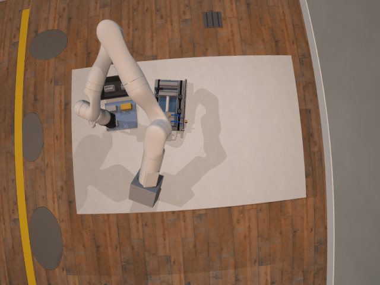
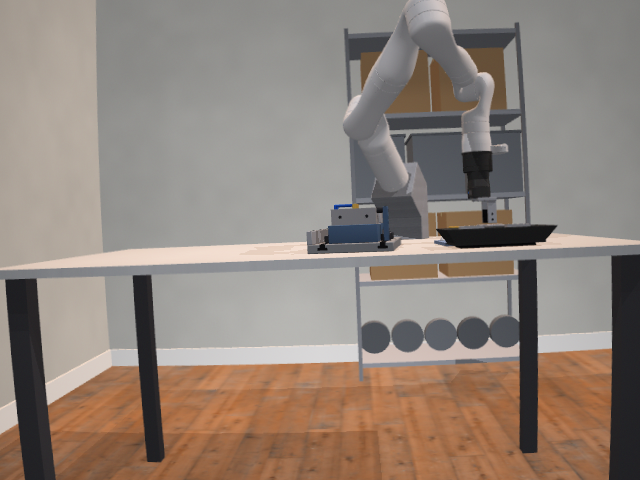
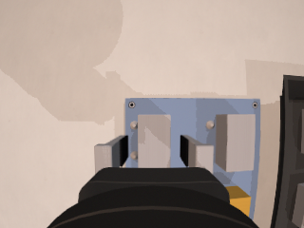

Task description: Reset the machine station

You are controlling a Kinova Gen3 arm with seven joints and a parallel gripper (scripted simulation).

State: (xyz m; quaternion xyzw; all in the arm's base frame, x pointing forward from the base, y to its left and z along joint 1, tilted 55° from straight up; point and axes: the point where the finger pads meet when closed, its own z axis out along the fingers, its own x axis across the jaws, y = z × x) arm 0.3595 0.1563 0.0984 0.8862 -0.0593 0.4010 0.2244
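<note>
The gray aluminum blank lies 4 cm below my hand. Also, from my hand: yellow brass blank (5 cm ahead, 12 cm to the right, 4 cm below); then vise (6 cm behind, 34 cm to the right, 2 cm below); then blue infeed plate (3 cm ahead, 6 cm to the right, 6 cm below).
</note>
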